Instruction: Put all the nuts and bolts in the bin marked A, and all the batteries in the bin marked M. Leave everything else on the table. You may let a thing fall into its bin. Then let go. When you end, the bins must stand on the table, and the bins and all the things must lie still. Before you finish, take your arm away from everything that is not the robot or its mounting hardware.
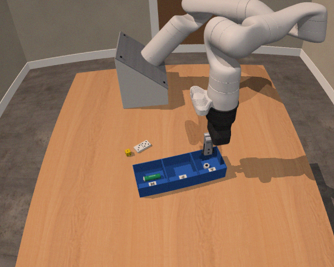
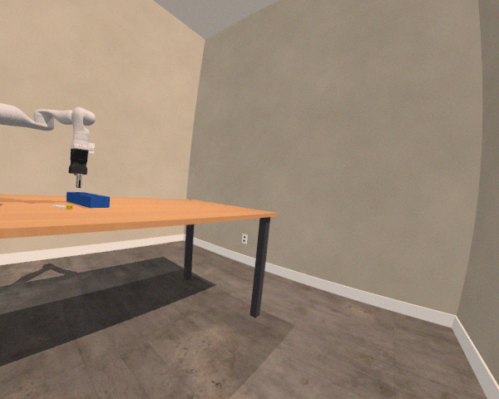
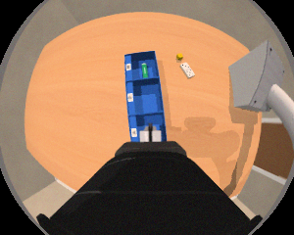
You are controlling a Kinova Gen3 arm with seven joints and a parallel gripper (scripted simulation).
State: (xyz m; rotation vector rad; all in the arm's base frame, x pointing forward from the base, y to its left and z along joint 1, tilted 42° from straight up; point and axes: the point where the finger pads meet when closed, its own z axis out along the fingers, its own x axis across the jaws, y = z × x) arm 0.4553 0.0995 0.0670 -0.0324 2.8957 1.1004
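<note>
The black bolt is 10 mm to the left of my hand and 10 mm below it. Also, from my hand: silver nut (80 mm below); green battery (20 mm ahead, 160 mm to the right, 80 mm below); blue three-compartment bin (20 mm ahead, 80 mm to the right, 70 mm below).
</note>
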